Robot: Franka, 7 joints.
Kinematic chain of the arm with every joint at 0, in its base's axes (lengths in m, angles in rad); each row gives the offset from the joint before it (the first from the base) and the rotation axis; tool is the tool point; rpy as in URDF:
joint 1: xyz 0 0 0.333 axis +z
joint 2: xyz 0 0 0 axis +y
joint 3: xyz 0 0 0.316 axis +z
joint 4: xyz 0.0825 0 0 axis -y
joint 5: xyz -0.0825 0 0.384 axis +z
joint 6: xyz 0 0 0 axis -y
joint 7: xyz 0.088 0 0 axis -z
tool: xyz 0 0 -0.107 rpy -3.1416 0 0
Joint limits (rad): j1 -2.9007..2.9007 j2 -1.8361..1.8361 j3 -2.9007..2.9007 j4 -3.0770..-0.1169 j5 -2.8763..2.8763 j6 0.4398..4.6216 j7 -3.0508..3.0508
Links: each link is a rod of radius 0.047 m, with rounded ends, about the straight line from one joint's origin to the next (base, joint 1, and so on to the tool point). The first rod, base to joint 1, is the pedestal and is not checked.
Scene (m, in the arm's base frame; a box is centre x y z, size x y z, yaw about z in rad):
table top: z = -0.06
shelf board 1: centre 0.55 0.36 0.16 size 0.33 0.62 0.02 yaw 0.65
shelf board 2: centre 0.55 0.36 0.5 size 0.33 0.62 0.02 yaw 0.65
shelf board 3: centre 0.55 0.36 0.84 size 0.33 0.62 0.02 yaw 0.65
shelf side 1: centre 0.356 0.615 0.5 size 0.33 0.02 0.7 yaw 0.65
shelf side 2: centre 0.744 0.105 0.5 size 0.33 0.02 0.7 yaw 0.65
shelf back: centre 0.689 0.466 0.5 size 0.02 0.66 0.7 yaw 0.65
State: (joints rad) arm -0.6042 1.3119 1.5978 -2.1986 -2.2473 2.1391 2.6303
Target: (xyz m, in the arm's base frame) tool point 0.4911 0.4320 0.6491
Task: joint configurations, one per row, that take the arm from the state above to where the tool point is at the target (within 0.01 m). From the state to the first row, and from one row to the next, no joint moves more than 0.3 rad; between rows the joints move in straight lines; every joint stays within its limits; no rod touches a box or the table.
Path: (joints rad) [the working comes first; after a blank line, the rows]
Joints at the target: -0.3859 1.0964 1.8712 -1.6159 -2.3114 2.1340 2.6303
Straight joint move there: touches shelf board 2.

1: -0.8104 1.3589 1.6423 -2.4383 -2.2366 2.1890 2.6303
2: -1.0167 1.4060 1.6867 -2.6781 -2.2259 2.2388 2.6303
3: -1.2229 1.4530 1.7312 -2.9178 -2.2153 2.2887 2.6303
4: -1.0481 1.4941 2.0052 -2.6681 -2.2592 2.3426 2.6303
5: -0.8733 1.5352 2.2791 -2.4183 -2.3031 2.3964 2.6303
6: -0.7108 1.3889 2.1431 -2.1508 -2.3059 2.3089 2.6303
7: -0.5483 1.2427 2.0072 -1.8833 -2.3086 2.2215 2.6303
8: -0.3859 1.0964 1.8712 -1.6159 -2.3114 2.1340 2.6303

